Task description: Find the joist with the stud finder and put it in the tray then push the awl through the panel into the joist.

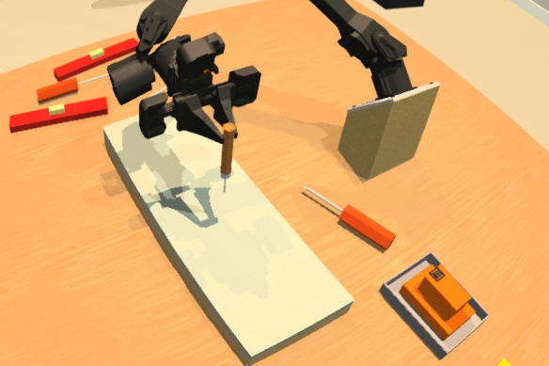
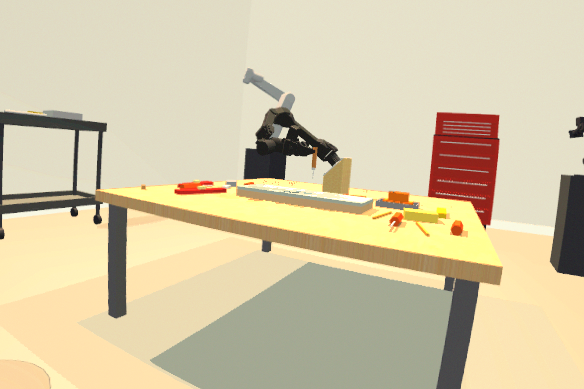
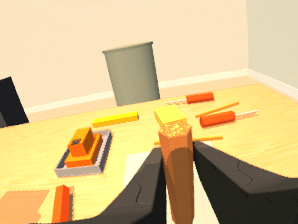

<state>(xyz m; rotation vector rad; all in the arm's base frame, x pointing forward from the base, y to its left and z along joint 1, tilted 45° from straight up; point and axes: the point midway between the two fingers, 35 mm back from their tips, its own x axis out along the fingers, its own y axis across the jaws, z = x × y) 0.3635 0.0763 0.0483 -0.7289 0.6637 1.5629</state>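
Now: the awl 60 mm below my gripper tip. The rest, counted from my gripper tip: grey tray (290 mm to the left, 230 mm behind, 190 mm below); then indicator window (260 mm to the left, 230 mm behind, 140 mm below); then orange stud finder (270 mm to the left, 230 mm behind, 160 mm below).
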